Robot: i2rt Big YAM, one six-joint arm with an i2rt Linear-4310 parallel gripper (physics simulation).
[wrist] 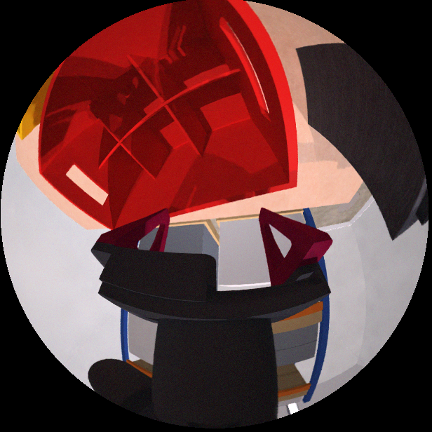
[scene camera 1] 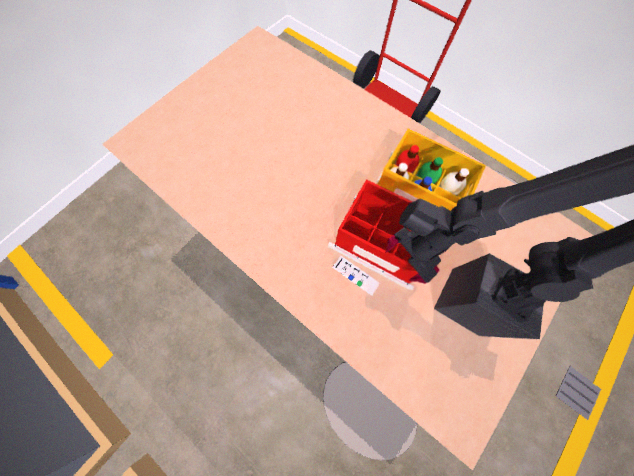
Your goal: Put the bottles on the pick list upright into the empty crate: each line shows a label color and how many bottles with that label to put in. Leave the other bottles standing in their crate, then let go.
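Places are measured from the arm's base along level axes (x ahead, y left, z up), in centimetres.
Pixels of known places: gripper, fingertip midpoint: (scene camera 1: 398, 265); arm's base, link origin: (scene camera 1: 514, 295).
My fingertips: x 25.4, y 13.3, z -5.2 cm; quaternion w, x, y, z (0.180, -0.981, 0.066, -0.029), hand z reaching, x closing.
Ahead of a thing's pixels: the offset from my fingertips to its top centre. "pt": to the spot under its first point. Level surfaces: height alone.
The red crate {pt dx +15.9, dy +3.3, dz -7.7 cm} (scene camera 1: 345, 242) (wrist: 292, 145) stands in front of the yellow crate {dx +11.9, dy -32.6, dz +0.3 cm} (scene camera 1: 435, 197) (wrist: 31, 115). The compartments visible in the red crate hold no bottle; the arm hides part of it in the scene view. In the yellow crate stand a red bottle {dx +21.2, dy -34.6, dz -1.0 cm} (scene camera 1: 408, 159), a green bottle {dx +12.8, dy -36.5, dz -1.0 cm} (scene camera 1: 431, 171), a blue-capped bottle {dx +10.8, dy -28.2, dz -1.0 cm} (scene camera 1: 425, 182) and white-capped bottles {dx +4.4, dy -39.3, dz -1.0 cm} (scene camera 1: 454, 182) {dx +19.5, dy -26.4, dz -1.0 cm} (scene camera 1: 402, 171). The pick list {pt dx +1.2, dy +5.5, dz -17.1 cm} (scene camera 1: 369, 285) shows a blue dot and a green dot; its counts are unreadable. My gripper (scene camera 1: 408, 260) (wrist: 213, 212) is open and empty, over the red crate's right end in the scene view.
The arm's dark base block (scene camera 1: 463, 302) stands right of the red crate. A red hand truck (scene camera 1: 391, 97) stands behind the table {dz -17.2 cm} (scene camera 1: 245, 128). A round grey stool (scene camera 1: 368, 409) is partly under the table's front edge.
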